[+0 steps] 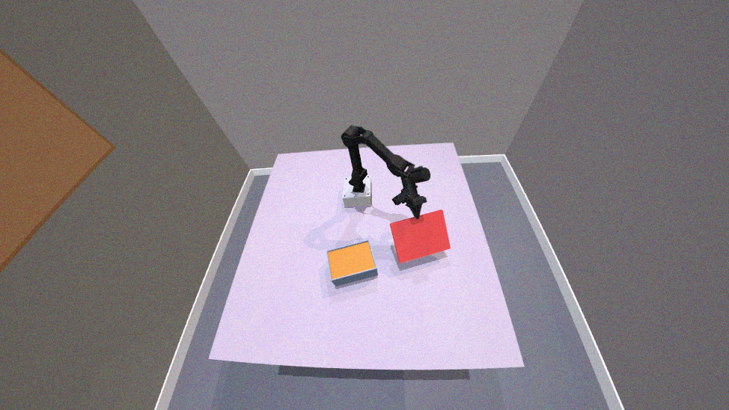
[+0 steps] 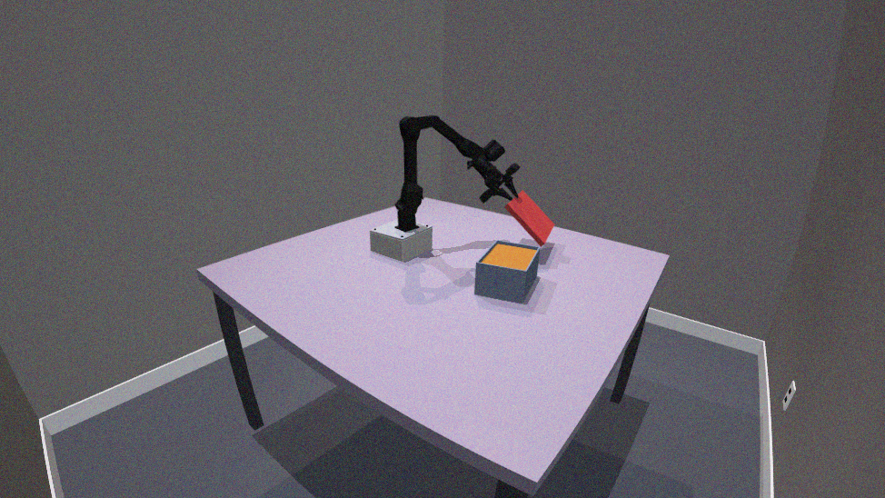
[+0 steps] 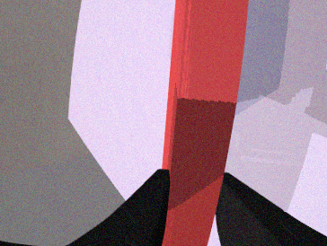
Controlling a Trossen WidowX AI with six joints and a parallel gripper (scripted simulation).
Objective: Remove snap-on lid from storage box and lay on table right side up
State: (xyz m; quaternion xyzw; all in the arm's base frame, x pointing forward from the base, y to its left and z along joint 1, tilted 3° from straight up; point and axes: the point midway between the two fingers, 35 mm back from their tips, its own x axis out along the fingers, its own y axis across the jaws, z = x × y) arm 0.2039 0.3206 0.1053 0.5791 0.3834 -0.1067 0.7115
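Now: gripper tip 6 cm short of the red lid, 5 cm above it and 3 cm to the right of it. The rest, counted from my gripper tip: storage box 28 cm to the right, 20 cm ahead, 13 cm below.
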